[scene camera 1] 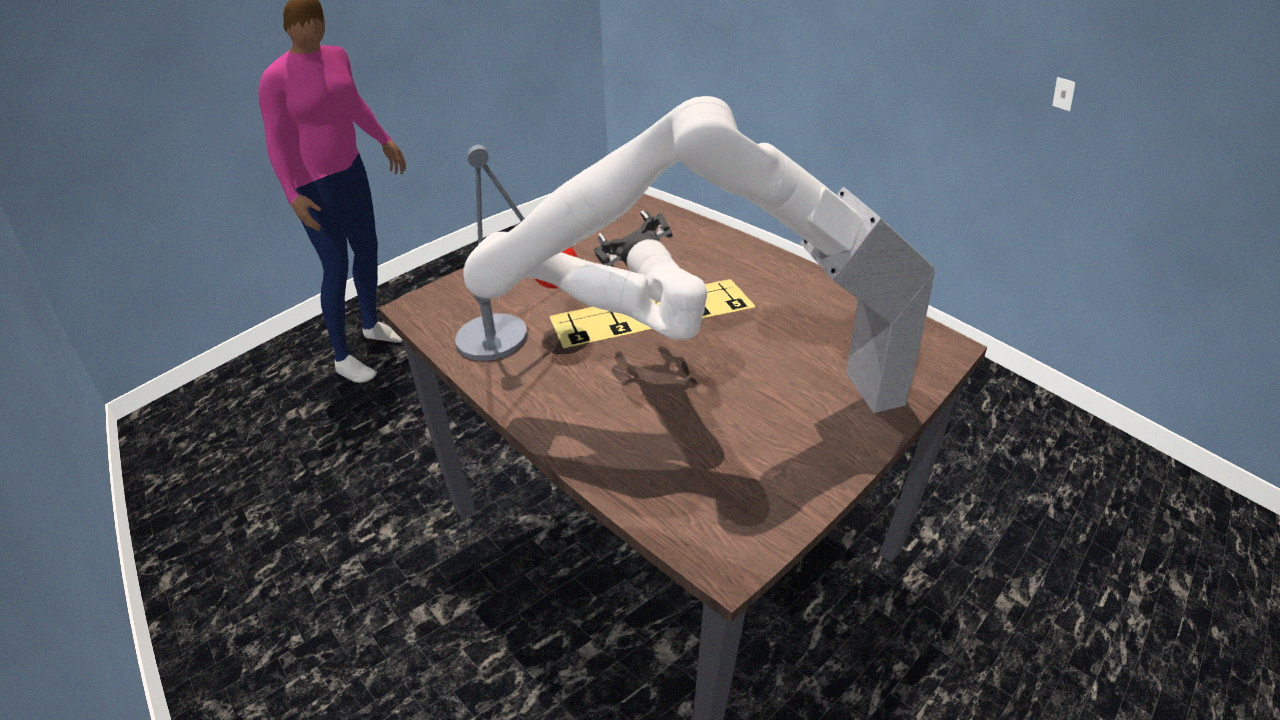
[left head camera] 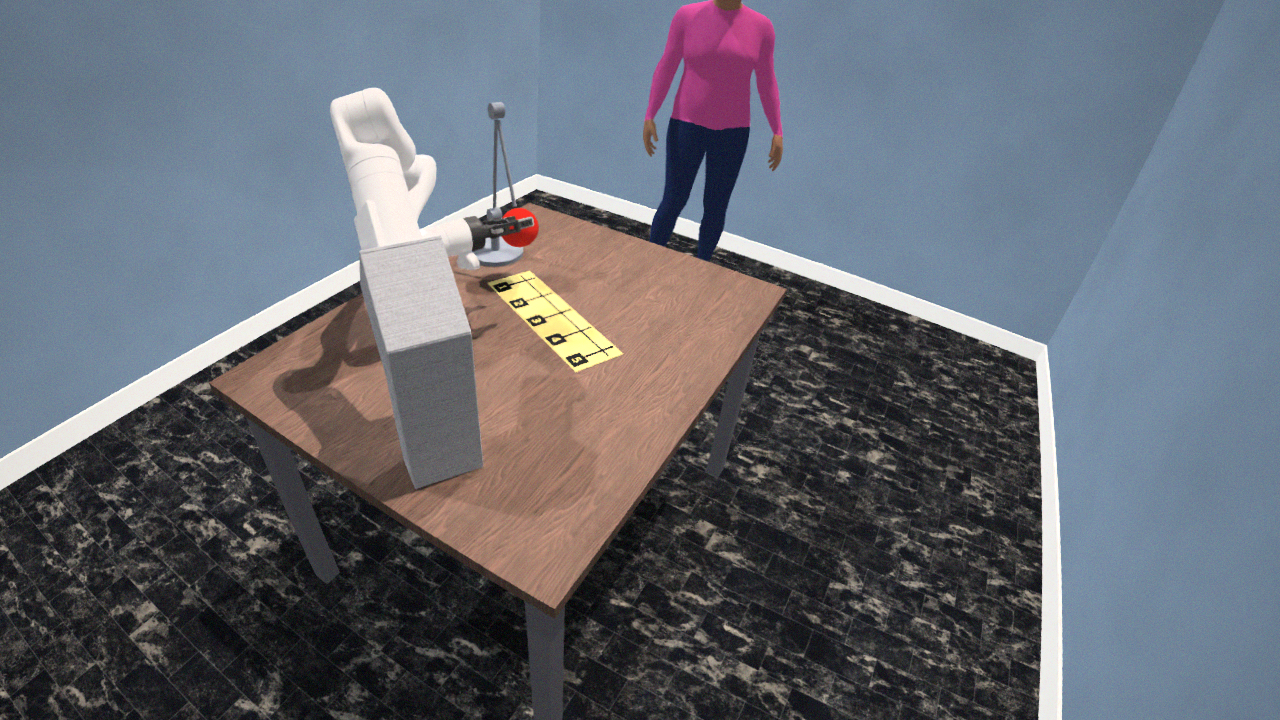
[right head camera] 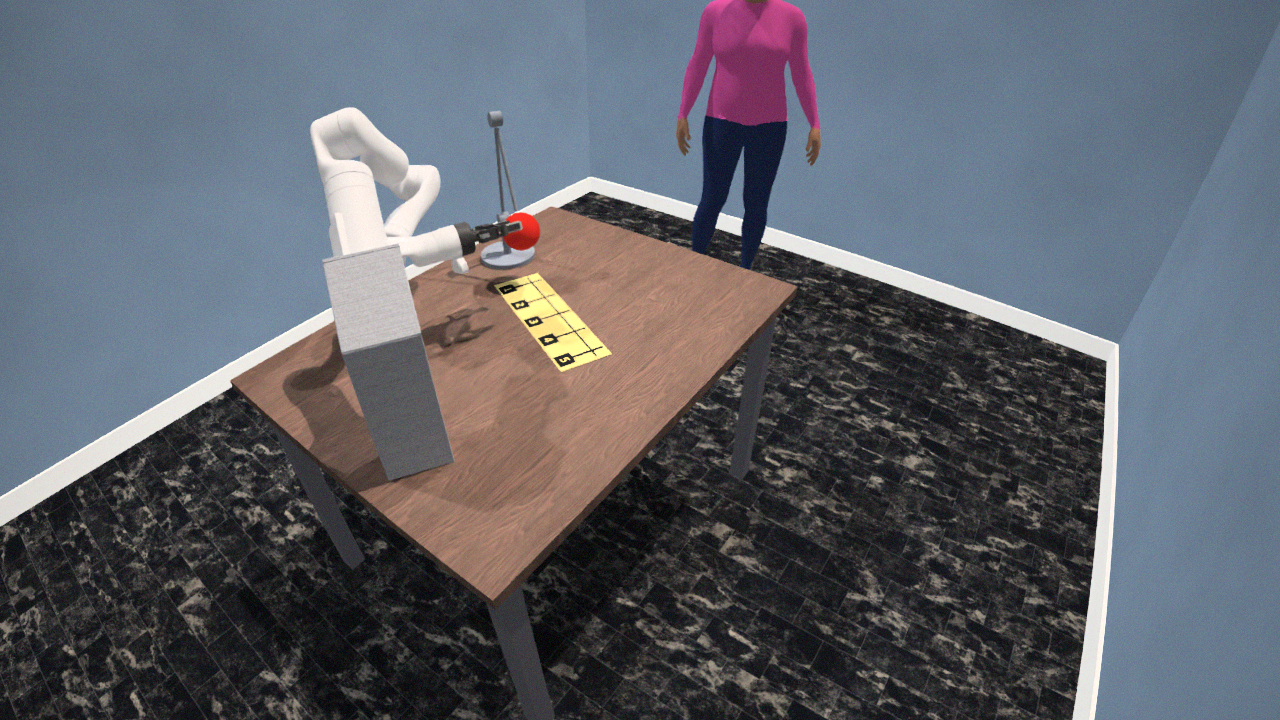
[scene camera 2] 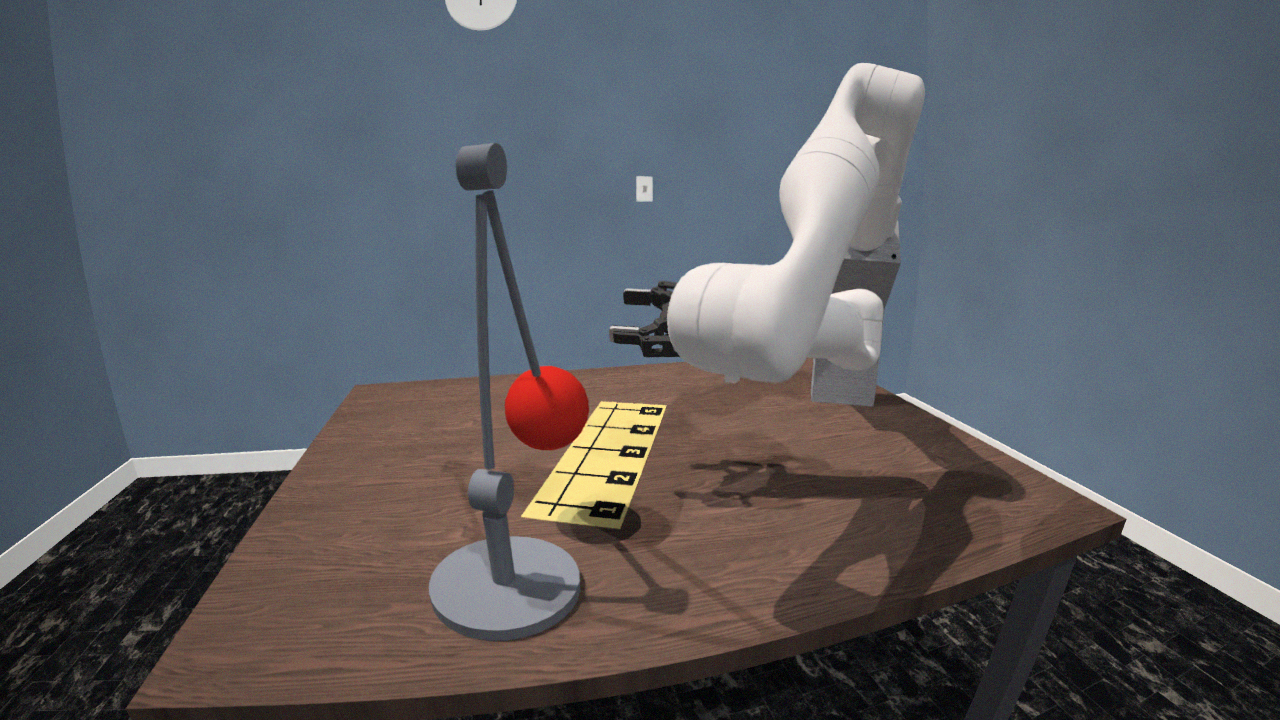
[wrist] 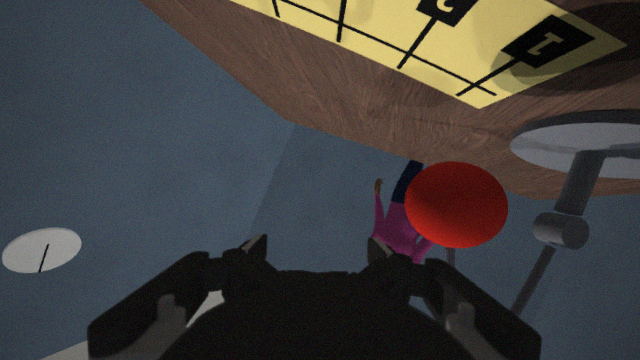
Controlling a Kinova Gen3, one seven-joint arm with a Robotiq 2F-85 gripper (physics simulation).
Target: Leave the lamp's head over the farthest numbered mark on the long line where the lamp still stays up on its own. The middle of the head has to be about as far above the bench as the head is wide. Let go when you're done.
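Pixels of known places: gripper, fingertip midpoint: (scene camera 1: 622, 225) (left head camera: 524, 220) (right head camera: 515, 224) (scene camera 2: 617, 314) (wrist: 317, 247); arm's base, link origin: (scene camera 1: 838, 230) (left head camera: 398, 260) (right head camera: 366, 267) (scene camera 2: 862, 228).
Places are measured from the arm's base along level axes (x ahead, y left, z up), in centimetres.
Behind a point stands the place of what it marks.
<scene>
The lamp's red ball head (left head camera: 521, 240) @(x 45.3, y 28.3, z -21.7 cm) (right head camera: 528, 238) @(x 47.1, y 27.7, z -20.5 cm) (scene camera 1: 547, 283) @(x 44.1, y 35.5, z -22.4 cm) (scene camera 2: 546, 408) @(x 46.6, y 37.2, z -18.7 cm) (wrist: 456, 205) @(x 43.1, y 30.6, z -19.9 cm) hangs well above the bench near the mark 1 end of the yellow numbered strip (left head camera: 559, 326) @(x 41.5, y 7.8, z -35.2 cm) (right head camera: 550, 327) @(x 40.6, y 8.3, z -35.2 cm) (scene camera 2: 595, 495) @(x 43.0, y 27.3, z -35.2 cm) (wrist: 385, 25) @(x 44.1, y 17.5, z -35.2 cm). The grey round lamp base (scene camera 2: 465, 608) @(x 52.8, y 53.2, z -33.9 cm) stands flat beyond that end. The lamp stays upright, its two arms meeting at a high elbow joint (left head camera: 495, 111) @(x 48.4, y 43.6, z 7.0 cm) (scene camera 2: 481, 166) @(x 49.1, y 47.5, z 6.5 cm). My gripper (scene camera 1: 623, 227) @(x 40.2, y 20.2, z -11.7 cm) (scene camera 2: 619, 315) @(x 40.2, y 20.2, z -11.7 cm) (wrist: 317, 247) @(x 40.2, y 20.2, z -11.7 cm) is open and empty, apart from the head. In the wrist view the head is to the right beyond the fingers.
The white arm (scene camera 1: 608, 192) @(x 11.3, y 34.6, z 8.8 cm) (scene camera 2: 827, 197) @(x 19.5, y 44.1, z 4.0 cm) rises from the grey pedestal (left head camera: 434, 394) @(x -4.6, y -16.7, z -15.2 cm) (scene camera 1: 881, 308) @(x -7.9, y -4.8, z -11.7 cm) on the wooden bench (left head camera: 680, 295) @(x 76.7, y -0.2, z -35.3 cm). In scene camera 1 its elbow covers part of the lamp and its wrist covers part of the strip. A person (left head camera: 720, 80) (scene camera 1: 317, 134) stands beyond the bench.
</scene>
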